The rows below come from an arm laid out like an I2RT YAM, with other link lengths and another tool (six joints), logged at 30 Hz.
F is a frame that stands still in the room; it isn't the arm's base.
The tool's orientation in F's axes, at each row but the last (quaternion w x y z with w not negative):
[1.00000, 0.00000, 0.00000, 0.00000]
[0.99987, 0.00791, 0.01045, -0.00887]
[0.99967, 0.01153, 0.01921, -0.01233]
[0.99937, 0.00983, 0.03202, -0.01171]
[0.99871, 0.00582, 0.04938, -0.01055]
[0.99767, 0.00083, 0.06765, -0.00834]
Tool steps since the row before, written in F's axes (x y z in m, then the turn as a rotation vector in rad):
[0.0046, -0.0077, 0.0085, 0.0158, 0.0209, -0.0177]
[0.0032, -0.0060, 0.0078, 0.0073, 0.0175, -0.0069]
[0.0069, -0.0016, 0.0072, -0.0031, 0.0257, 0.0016]
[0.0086, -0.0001, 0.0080, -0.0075, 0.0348, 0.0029]
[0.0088, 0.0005, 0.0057, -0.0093, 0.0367, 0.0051]
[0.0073, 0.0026, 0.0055, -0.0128, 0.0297, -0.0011]
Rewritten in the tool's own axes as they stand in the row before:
[0.0046, -0.0077, 0.0085, 0.0158, 0.0209, -0.0177]
[0.0031, -0.0058, 0.0080, 0.0071, 0.0175, -0.0070]
[0.0067, -0.0013, 0.0075, -0.0038, 0.0256, 0.0009]
[0.0081, 0.0003, 0.0085, -0.0085, 0.0347, 0.0017]
[0.0082, 0.0008, 0.0065, -0.0105, 0.0365, 0.0037]
[0.0064, 0.0027, 0.0064, -0.0130, 0.0295, -0.0029]

